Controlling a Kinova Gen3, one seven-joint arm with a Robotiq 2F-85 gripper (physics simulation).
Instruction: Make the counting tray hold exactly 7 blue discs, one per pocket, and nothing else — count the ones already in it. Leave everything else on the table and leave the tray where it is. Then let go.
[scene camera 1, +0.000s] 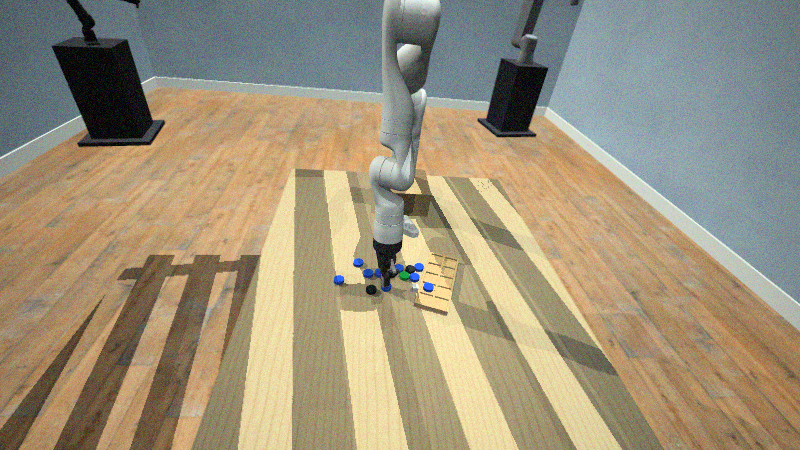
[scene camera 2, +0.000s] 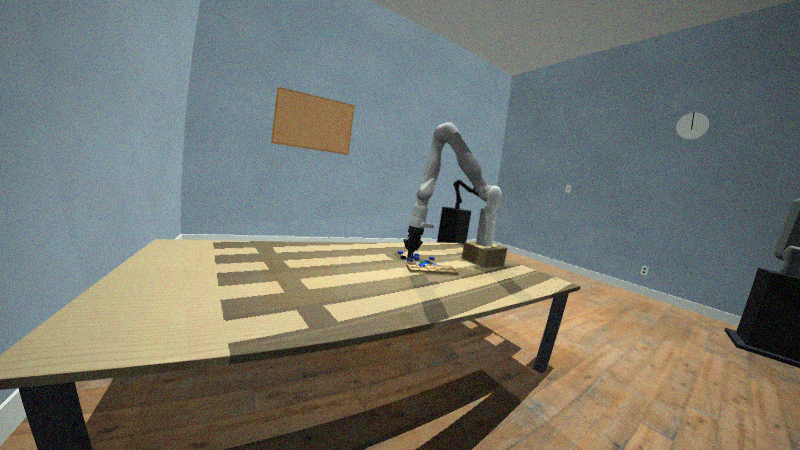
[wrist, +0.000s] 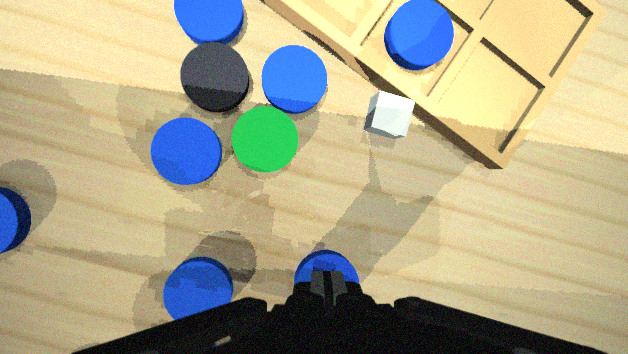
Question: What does the blue disc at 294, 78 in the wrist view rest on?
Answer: The table.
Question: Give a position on a blue disc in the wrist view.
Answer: At 414, 42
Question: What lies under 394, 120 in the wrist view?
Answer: A small white cube.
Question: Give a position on a blue disc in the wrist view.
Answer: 201, 29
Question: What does the blue disc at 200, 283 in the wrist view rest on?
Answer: The table.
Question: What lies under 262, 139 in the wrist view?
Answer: A green disc.
